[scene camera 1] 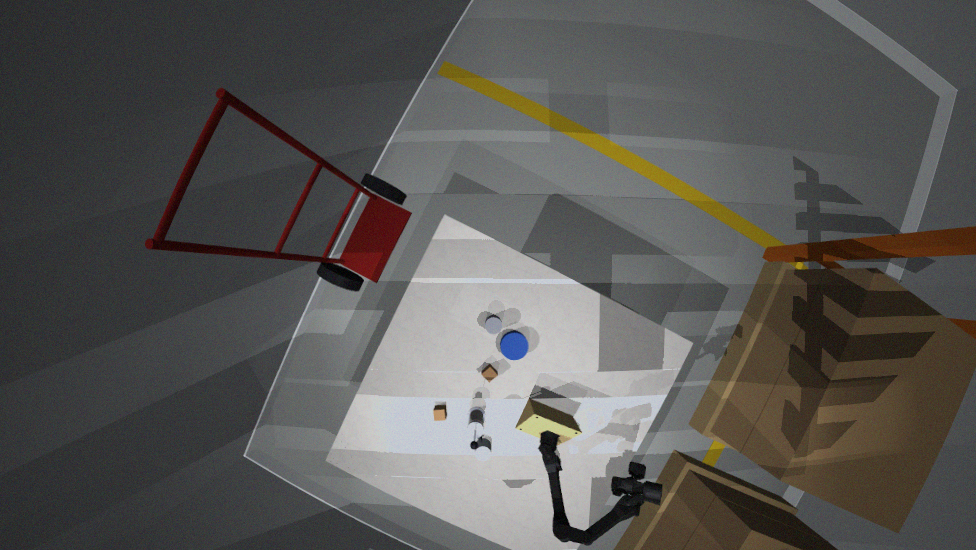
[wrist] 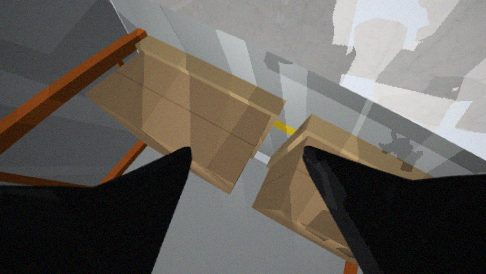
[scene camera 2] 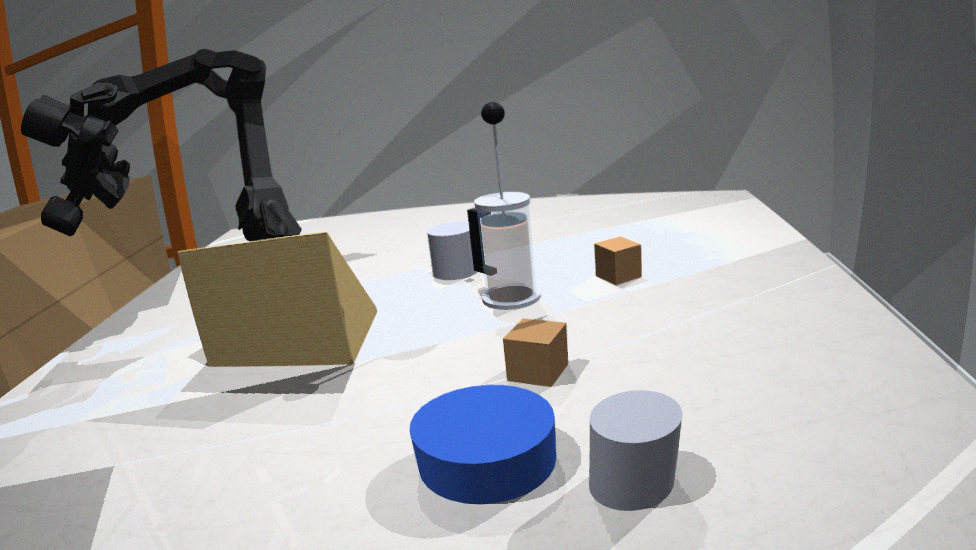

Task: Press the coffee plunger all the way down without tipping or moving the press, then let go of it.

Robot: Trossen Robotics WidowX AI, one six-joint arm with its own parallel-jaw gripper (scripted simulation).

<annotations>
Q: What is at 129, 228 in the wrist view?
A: My gripper.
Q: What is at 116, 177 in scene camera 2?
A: My gripper.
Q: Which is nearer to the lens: the glass coffee press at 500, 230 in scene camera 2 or the grey cylinder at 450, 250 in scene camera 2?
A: The glass coffee press.
</annotations>
